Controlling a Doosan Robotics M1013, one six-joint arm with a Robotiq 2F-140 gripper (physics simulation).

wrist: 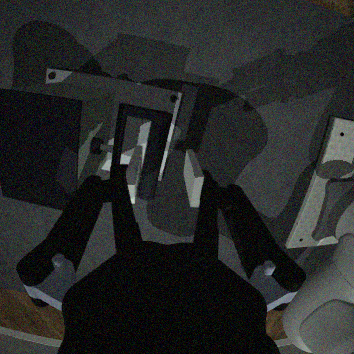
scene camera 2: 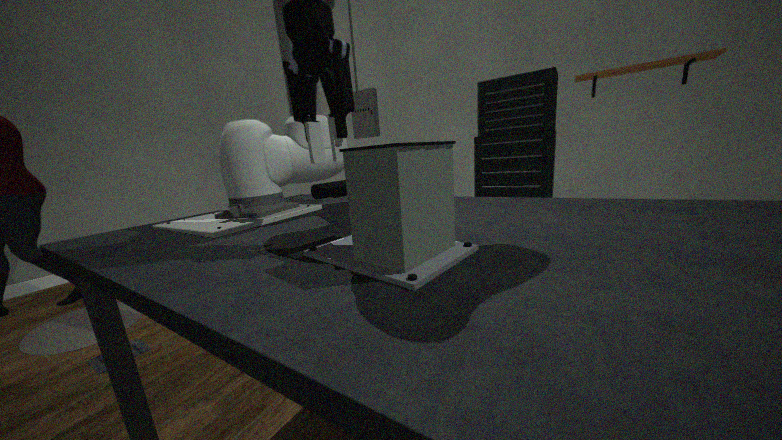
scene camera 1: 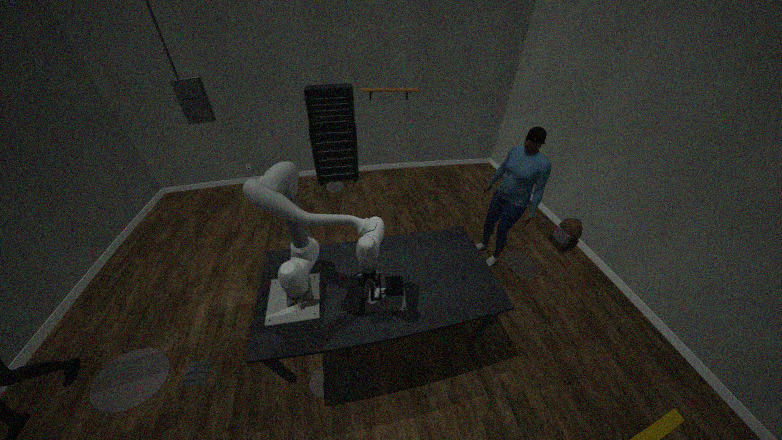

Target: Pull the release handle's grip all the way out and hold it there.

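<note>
The release handle is a black rectangular frame beside a pale box with a dark top. A short stem shows between box and handle. Its thick grip bar is the side away from the box; in scene camera 2 the box hides the handle. My gripper points down with its fingers partly open. In the wrist view the left fingertip overlaps the frame's opening and the right one is beyond the grip, so the grip appears between them, without visible contact. Fingertip depth relative to the grip is unclear.
The box stands on a bolted base plate on the dark table. The arm's white mounting plate is nearby. A person in blue stands beyond the table; another person is at left.
</note>
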